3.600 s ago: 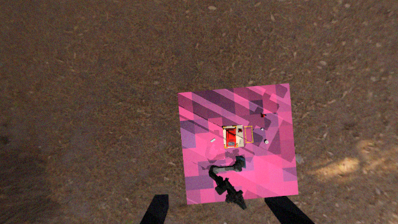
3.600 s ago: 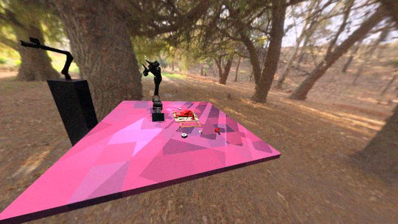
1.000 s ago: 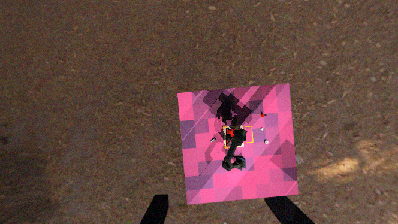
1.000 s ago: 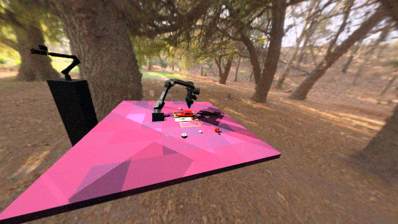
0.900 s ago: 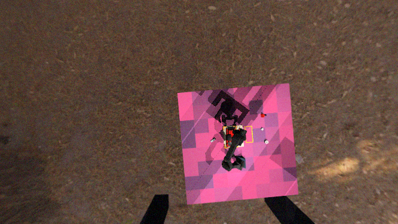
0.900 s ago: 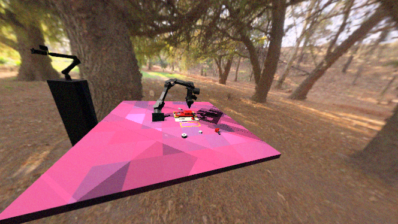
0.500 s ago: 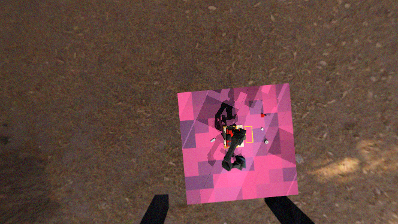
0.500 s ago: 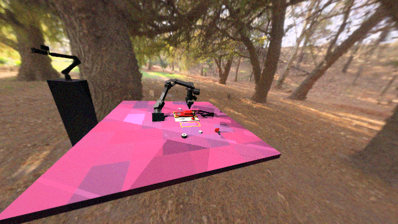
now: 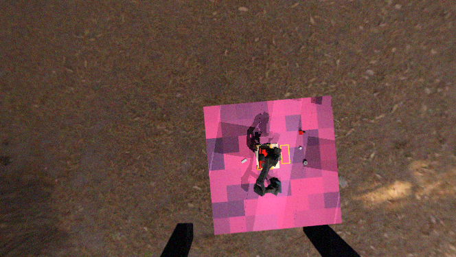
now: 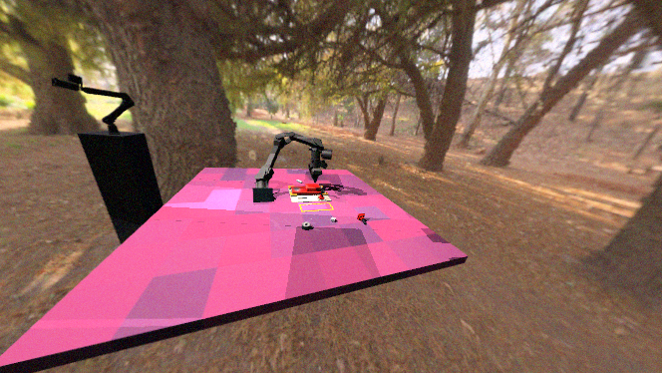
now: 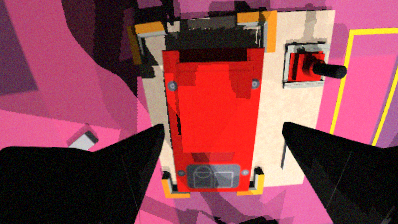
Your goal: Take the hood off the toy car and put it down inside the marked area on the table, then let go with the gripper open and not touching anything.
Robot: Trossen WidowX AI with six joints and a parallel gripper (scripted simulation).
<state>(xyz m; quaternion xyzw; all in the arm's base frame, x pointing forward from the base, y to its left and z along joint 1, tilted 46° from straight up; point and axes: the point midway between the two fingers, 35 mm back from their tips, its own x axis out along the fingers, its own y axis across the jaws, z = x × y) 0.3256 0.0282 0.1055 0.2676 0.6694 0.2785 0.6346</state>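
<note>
Now: the red hood 50 mm below my gripper tip. Round my gripper tip: dark ring: 400 mm to the right, 100 mm behind, 80 mm below.
</note>
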